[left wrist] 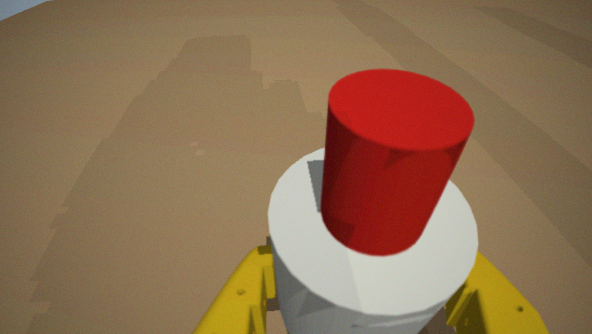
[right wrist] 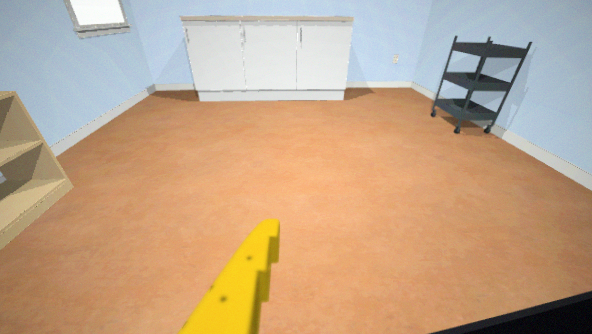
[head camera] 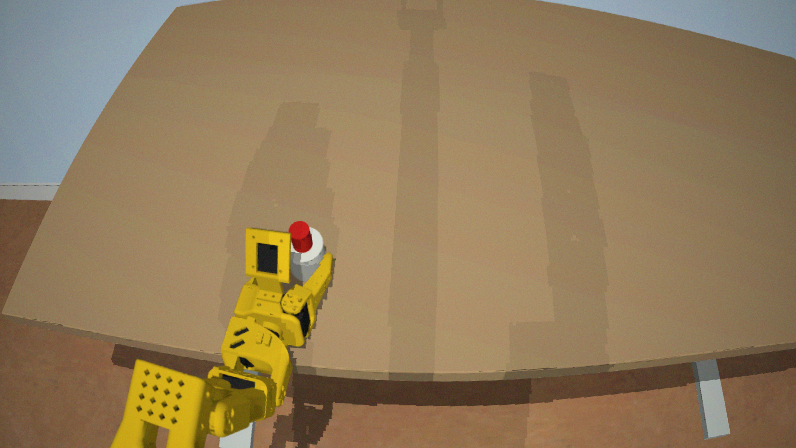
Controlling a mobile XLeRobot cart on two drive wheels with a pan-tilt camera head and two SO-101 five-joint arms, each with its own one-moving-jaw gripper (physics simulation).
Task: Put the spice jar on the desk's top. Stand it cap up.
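Places are measured from the left arm's base along level axes (x ahead, y left, z up), in centimetres.
Where they show: left end effector, tool point: (left wrist: 274, 264); right end effector, tool point: (right wrist: 279, 235).
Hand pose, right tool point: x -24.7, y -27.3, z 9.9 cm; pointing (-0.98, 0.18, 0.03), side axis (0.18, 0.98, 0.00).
Things, the pixels of their centre, and the offset from my right tool point. Level surfaces: height alone.
- spice jar, body centre: (left wrist: 365, 233) (head camera: 303, 248) dx +60.5, dy +18.7, dz -12.0 cm
- red cap, body centre: (left wrist: 384, 164) (head camera: 300, 237) dx +60.3, dy +18.7, dz -10.1 cm
- wooden desk top, its level: dz -15.3 cm
The spice jar (head camera: 315, 245) (left wrist: 370, 285) has a pale grey-white body and a red cap (head camera: 301, 235) (left wrist: 395, 165) that points up. My left gripper (head camera: 309, 266) (left wrist: 372, 261) is shut on the jar, with one jaw pressed on each side of its body. The jar is over the left part of the wooden desk top (head camera: 473, 233) (left wrist: 165, 210), inward from the front edge. Its base is hidden, so I cannot tell whether it touches the desk. My right gripper (right wrist: 270, 230) points over the floor away from the desk. One notched jaw shows, so it is fully open and empty.
Shadows of the robot lie across the desk top. A desk leg (head camera: 711, 397) shows below the front edge. In the right wrist view, a white cabinet (right wrist: 270, 55) stands at the back, a black cart (right wrist: 482, 51) at the right, and a wooden shelf unit (right wrist: 61, 186) at the left.
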